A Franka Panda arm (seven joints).
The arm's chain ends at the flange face. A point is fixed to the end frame.
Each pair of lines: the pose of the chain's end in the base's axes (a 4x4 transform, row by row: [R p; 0 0 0 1], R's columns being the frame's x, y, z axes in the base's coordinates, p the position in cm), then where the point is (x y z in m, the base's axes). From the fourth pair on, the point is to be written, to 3 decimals.
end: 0.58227 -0.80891 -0.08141 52.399; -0.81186 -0.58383 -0.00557 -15.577; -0.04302 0.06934 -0.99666 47.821; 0 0 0 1
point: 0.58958 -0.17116 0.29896
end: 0.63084 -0.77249 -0.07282 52.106; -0.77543 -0.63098 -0.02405 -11.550; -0.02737 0.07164 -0.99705 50.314; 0 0 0 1
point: 0.58892 -0.12931 0.32461
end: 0.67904 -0.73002 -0.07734 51.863; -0.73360 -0.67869 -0.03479 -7.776; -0.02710 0.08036 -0.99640 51.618; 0 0 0 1
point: 0.58612 -0.08829 0.33728
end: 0.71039 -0.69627 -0.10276 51.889; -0.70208 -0.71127 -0.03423 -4.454; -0.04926 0.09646 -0.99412 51.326; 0 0 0 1
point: 0.582 -0.051 0.333
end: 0.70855 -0.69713 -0.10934 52.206; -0.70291 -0.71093 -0.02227 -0.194; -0.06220 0.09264 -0.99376 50.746; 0 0 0 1
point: 0.584 -0.007 0.326
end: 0.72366 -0.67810 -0.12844 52.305; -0.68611 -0.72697 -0.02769 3.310; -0.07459 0.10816 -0.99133 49.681; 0 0 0 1
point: 0.581 0.029 0.314
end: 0.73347 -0.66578 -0.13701 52.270; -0.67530 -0.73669 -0.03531 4.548; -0.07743 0.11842 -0.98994 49.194; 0 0 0 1
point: 0.579 0.042 0.309
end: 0.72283 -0.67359 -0.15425 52.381; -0.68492 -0.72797 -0.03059 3.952; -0.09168 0.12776 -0.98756 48.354; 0 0 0 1
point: 0.577 0.035 0.300
